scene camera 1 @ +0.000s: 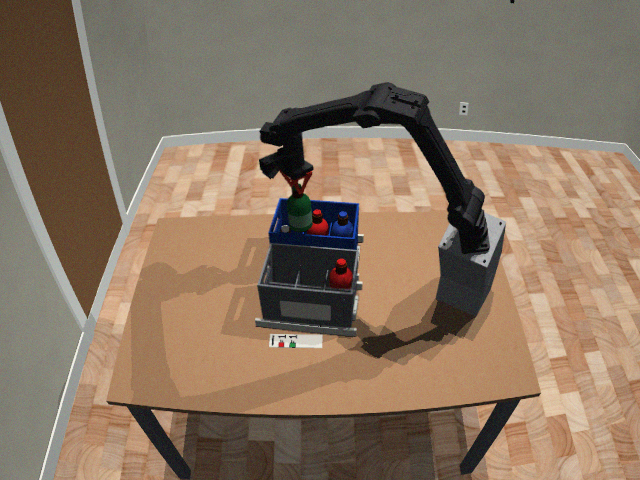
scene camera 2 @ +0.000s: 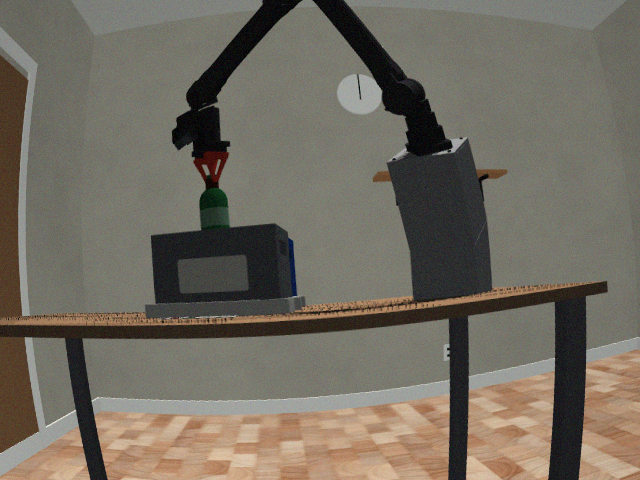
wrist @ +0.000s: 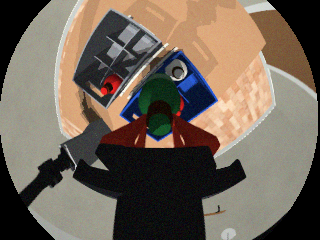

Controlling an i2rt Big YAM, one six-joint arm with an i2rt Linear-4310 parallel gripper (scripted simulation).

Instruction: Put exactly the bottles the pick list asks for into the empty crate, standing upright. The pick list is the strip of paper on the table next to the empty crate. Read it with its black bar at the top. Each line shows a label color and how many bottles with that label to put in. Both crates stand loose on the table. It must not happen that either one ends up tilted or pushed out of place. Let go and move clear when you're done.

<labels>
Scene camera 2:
my gripper: 212, 183
grey crate: 239, 263
green-labelled bottle: 213, 203
</labels>
